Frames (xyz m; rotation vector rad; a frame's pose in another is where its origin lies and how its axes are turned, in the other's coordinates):
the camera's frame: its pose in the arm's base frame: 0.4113 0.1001 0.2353 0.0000 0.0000 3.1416
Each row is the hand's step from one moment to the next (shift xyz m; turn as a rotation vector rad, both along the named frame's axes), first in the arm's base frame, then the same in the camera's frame.
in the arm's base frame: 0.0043 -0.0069 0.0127 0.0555 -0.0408 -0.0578
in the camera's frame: -0.0043 0.0069 0.0127 -0.0555 0.0408 -0.0578
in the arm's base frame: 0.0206 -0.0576 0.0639 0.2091 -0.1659 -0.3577
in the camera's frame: -0.0206 0.0576 0.0639 -0.2091 0.1659 -0.3577
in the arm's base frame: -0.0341 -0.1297 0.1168 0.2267 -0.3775 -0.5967
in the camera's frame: 0.0341 0.1297 0.1168 -0.2267 0.3775 -0.5967
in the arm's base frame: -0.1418 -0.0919 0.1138 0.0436 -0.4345 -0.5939
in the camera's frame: 0.1418 0.0919 0.1138 -0.0436 0.4345 -0.5939
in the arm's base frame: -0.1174 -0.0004 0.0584 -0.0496 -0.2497 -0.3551
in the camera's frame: 0.1174 0.0004 0.0584 0.0496 0.2497 -0.3551
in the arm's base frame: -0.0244 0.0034 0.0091 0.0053 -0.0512 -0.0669
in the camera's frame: 0.0244 -0.0034 0.0091 -0.0053 0.0512 -0.0669
